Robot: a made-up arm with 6 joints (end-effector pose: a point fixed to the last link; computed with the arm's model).
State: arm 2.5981 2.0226 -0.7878 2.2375 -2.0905 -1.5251
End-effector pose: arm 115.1 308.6 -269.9 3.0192 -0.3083 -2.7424
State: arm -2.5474 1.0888 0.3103 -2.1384 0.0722 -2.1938
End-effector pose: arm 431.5 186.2 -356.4 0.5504 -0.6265 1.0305
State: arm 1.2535 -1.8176 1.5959 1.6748 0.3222 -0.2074
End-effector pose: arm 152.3 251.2 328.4 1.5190 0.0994 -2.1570
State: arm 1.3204 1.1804 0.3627 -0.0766 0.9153 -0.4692
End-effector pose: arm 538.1 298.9 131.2 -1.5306 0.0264 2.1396
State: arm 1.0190 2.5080 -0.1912 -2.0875 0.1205 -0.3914
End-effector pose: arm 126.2 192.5 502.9 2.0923 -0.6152 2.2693
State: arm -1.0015 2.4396 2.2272 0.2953 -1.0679 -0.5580
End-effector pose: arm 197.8 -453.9 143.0 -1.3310 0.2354 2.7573
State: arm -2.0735 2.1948 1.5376 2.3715 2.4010 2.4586
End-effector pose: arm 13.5 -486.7 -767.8 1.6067 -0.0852 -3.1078
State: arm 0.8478 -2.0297 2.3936 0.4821 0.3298 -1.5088
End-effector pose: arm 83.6 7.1 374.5 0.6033 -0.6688 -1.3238
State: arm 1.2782 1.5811 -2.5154 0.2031 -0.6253 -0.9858
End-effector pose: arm 275.7 247.2 430.8 -2.7201 -1.1145 0.4747
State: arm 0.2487 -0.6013 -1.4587 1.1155 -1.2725 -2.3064
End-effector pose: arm -117.5 122.3 83.6 1.9091 -0.1673 1.5323
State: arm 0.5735 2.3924 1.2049 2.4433 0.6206 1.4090
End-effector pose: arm 80.0 -245.0 466.9 1.7172 0.7236 2.0815
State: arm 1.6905 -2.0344 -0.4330 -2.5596 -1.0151 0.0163
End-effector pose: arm -82.5 525.5 95.1 1.5860 -0.2121 -1.0128
